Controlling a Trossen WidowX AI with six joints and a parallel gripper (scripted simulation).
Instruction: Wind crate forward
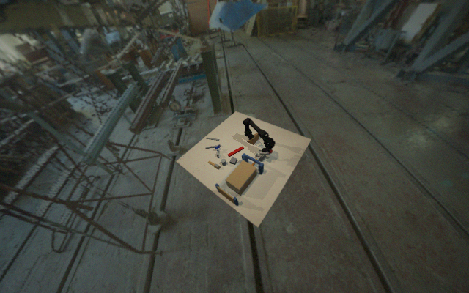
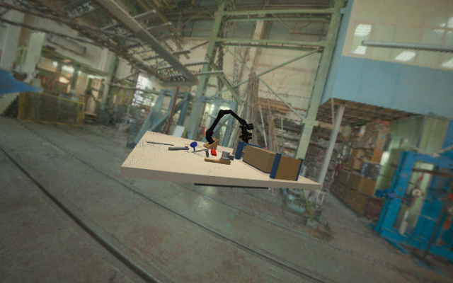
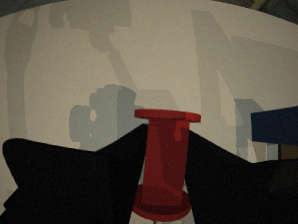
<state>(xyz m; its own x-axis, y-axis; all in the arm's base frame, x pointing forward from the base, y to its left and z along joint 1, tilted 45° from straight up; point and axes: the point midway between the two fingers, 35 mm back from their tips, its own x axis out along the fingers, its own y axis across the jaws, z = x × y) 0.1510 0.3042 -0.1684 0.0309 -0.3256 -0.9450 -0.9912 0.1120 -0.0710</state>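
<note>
My gripper tip is now 1 cm short of the winch handle, 5 cm to the left of it and 3 cm above it. Also, from my gripper tip: red knob (2 cm to the right); then blue steel frame (20 cm ahead, 11 cm to the right, 3 cm below); then grey winch (2 cm ahead, 11 cm to the right, 10 cm below).
</note>
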